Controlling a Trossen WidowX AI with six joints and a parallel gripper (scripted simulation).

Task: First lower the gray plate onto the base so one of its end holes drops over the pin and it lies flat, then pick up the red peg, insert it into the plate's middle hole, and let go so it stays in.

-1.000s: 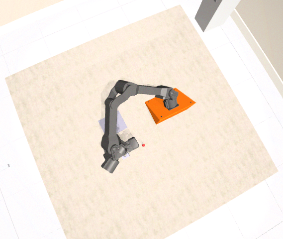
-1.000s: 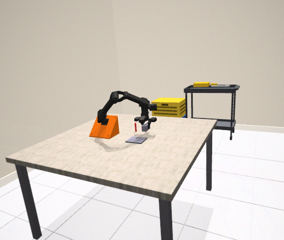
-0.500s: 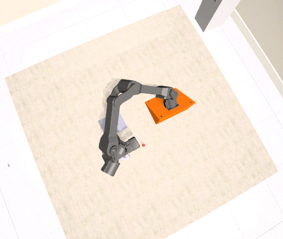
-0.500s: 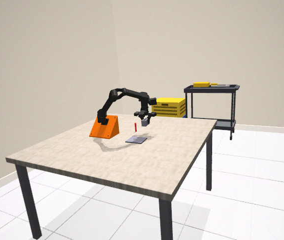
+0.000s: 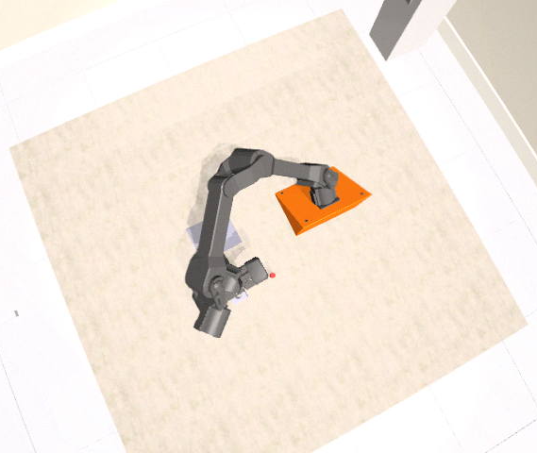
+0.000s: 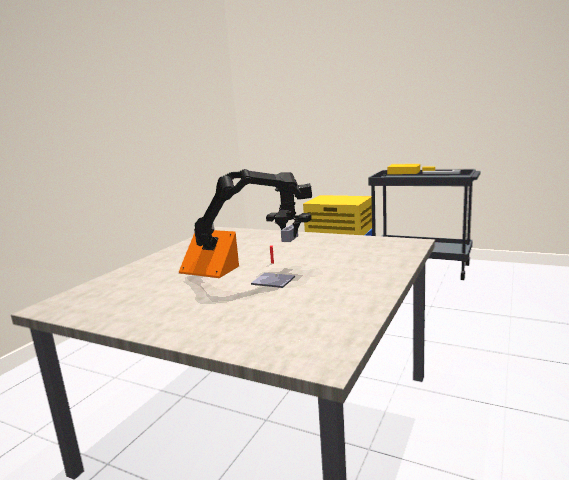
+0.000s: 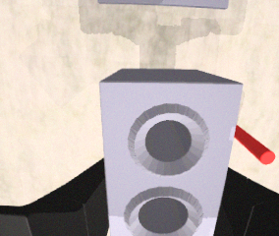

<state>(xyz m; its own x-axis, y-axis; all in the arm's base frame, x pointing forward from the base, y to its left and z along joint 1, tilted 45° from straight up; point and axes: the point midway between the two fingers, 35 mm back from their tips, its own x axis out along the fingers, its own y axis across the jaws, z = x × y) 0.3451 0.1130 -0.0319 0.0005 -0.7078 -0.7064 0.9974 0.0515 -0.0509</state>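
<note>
The red peg lies 110 mm behind my gripper tip, 20 mm to the left of it and 100 mm below it. From my gripper tip the other things lie so: gray plate (30 mm above).
</note>
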